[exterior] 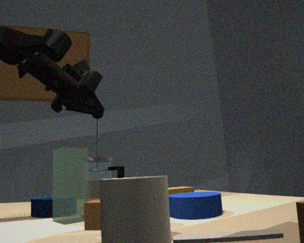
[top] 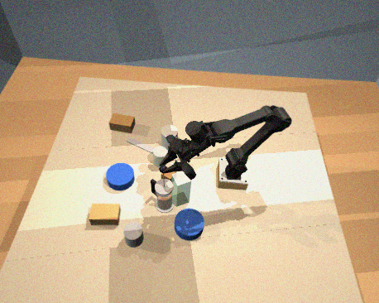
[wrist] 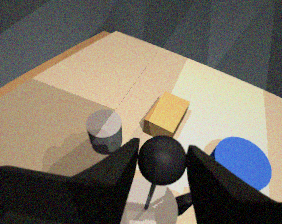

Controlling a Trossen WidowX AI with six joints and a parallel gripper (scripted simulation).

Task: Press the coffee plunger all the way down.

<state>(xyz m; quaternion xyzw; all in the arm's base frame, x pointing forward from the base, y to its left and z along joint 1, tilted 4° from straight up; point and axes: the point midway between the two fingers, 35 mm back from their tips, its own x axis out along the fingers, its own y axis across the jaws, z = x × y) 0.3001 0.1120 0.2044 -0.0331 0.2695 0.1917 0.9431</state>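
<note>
Now: the coffee press 130 mm below my gripper tip and 20 mm to the right of it. Round my gripper tip: pale green block: 180 mm below, 80 mm behind, 30 mm to the right; then orange block: 240 mm below, 140 mm to the right, 30 mm behind; then grey cylinder: 230 mm below, 150 mm to the left, 110 mm ahead.
</note>
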